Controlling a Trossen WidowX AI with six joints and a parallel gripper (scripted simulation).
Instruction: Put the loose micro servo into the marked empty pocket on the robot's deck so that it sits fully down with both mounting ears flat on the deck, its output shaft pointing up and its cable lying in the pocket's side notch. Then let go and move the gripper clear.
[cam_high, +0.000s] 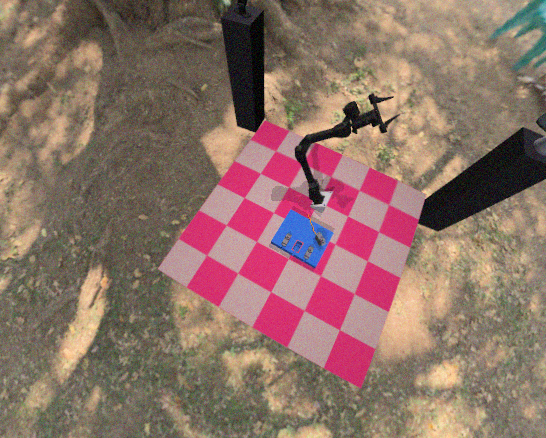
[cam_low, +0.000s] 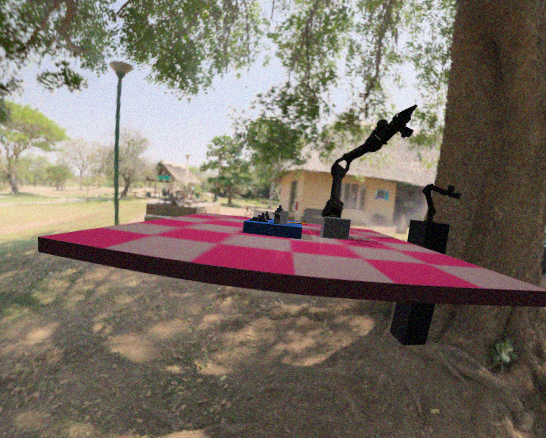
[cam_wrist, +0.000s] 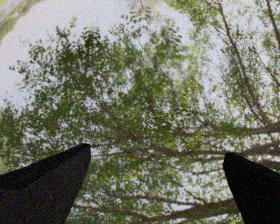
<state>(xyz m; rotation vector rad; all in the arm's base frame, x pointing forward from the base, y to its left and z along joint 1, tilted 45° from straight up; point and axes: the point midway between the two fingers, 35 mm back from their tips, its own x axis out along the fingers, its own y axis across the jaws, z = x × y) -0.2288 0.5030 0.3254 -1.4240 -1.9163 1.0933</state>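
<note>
Now: the blue robot deck 52 cm ahead of my gripper tip, 16 cm to the right of it and 61 cm below it.
</note>
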